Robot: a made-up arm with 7 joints.
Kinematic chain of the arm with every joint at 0, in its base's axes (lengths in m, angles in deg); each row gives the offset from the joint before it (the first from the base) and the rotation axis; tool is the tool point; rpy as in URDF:
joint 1: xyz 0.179 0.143 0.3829 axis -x
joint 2: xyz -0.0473 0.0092 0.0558 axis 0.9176 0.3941 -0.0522
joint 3: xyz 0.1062 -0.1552 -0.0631 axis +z
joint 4: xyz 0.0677 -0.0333 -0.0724 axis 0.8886 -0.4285 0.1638
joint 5: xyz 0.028 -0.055 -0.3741 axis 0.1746 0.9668 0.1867
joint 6: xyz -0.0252 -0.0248 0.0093 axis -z
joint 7: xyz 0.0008 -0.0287 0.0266 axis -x
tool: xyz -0.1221 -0.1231 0.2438 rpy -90 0 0
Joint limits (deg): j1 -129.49..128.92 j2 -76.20..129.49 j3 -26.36..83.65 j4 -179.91..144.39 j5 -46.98..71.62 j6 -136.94..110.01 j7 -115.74..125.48
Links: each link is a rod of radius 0.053 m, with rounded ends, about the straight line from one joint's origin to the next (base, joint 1, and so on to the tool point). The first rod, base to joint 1, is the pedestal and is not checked.
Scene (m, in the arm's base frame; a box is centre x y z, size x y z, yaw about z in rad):
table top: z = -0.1
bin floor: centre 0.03 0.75 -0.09 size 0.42 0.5 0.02 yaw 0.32
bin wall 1: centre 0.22 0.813 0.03 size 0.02 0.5 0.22 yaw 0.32
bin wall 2: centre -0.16 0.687 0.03 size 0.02 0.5 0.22 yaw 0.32
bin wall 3: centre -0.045 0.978 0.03 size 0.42 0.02 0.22 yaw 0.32
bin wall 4: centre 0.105 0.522 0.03 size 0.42 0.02 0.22 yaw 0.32
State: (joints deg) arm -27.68 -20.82 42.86 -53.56 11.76 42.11 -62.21
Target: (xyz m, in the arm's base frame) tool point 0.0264 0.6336 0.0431
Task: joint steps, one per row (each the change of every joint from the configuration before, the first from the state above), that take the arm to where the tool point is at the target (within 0.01 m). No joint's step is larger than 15 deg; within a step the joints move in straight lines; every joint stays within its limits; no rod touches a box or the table.
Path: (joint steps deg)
1: 14.49 -6.15 0.59 -6.28 -1.02 -3.92 -1.71
2: 14.49 -6.16 0.58 -6.28 -1.02 -3.92 -1.70
3: 14.50 -6.15 0.59 -6.28 -1.03 -3.92 -1.71
4: 14.49 -6.15 0.58 -6.27 -1.02 -3.92 -1.71
5: 14.49 -6.16 0.59 -6.28 -1.02 -3.92 -1.70
6: 14.49 -6.15 0.58 -6.28 -1.02 -3.92 -1.71
7: 14.49 -6.15 0.59 -6.28 -1.03 -3.92 -1.71
8: 14.50 -6.16 0.58 -6.28 -1.02 -3.92 -1.70
9: 14.49 -6.15 0.59 -6.28 -1.02 -3.92 -1.71

